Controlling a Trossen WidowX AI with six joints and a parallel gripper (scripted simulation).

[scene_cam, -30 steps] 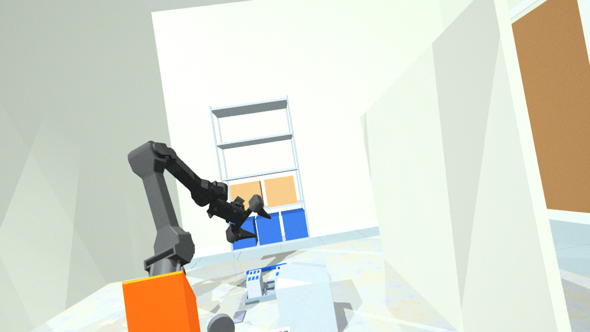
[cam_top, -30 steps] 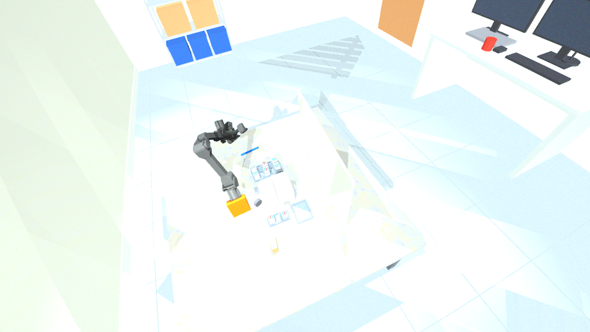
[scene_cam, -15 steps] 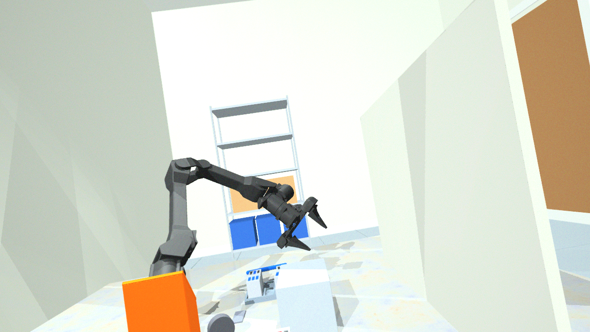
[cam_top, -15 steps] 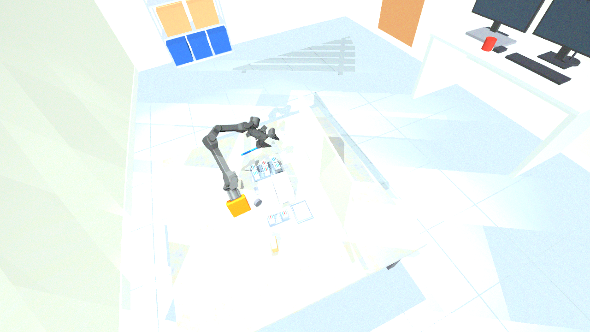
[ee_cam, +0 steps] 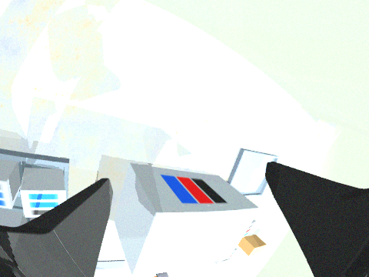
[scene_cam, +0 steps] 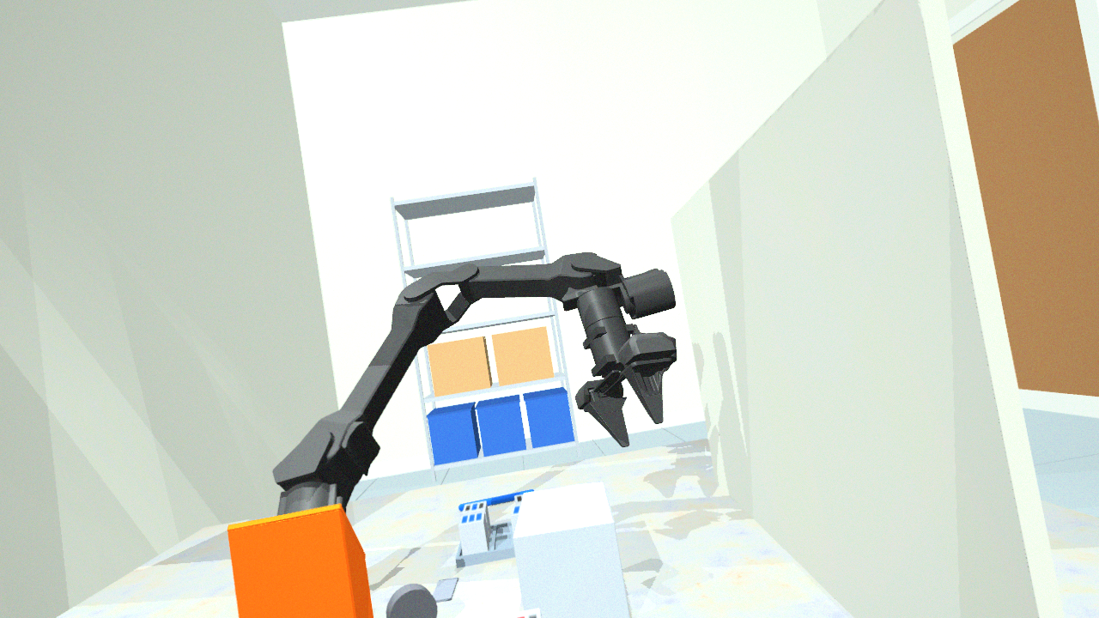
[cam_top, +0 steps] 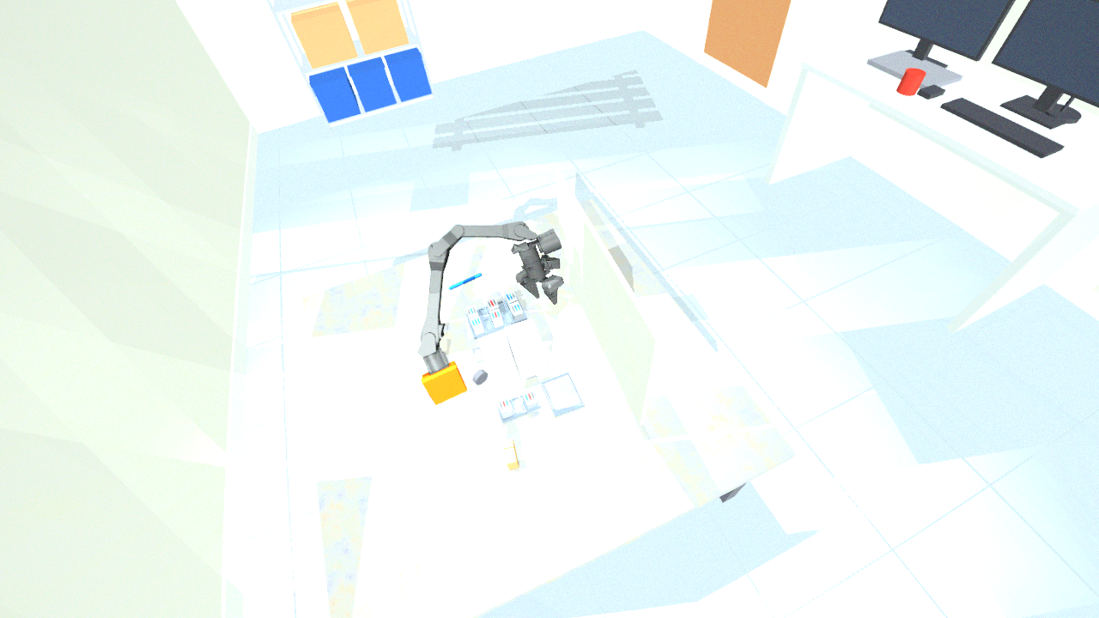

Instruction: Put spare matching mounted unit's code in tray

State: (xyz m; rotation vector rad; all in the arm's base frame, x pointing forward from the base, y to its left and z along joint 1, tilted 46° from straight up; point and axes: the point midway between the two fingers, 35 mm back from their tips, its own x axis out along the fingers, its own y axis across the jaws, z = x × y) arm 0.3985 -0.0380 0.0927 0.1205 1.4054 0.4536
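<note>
Right now my gripper tip is 240 mm past the pale rack, 220 mm to the left of it and 140 mm above it. The rest, counted from my gripper tip: light blue tray (100 mm behind, 250 mm to the right, 140 mm below); tall pale panel (120 mm ahead, 120 mm to the right, 80 mm above).
</note>
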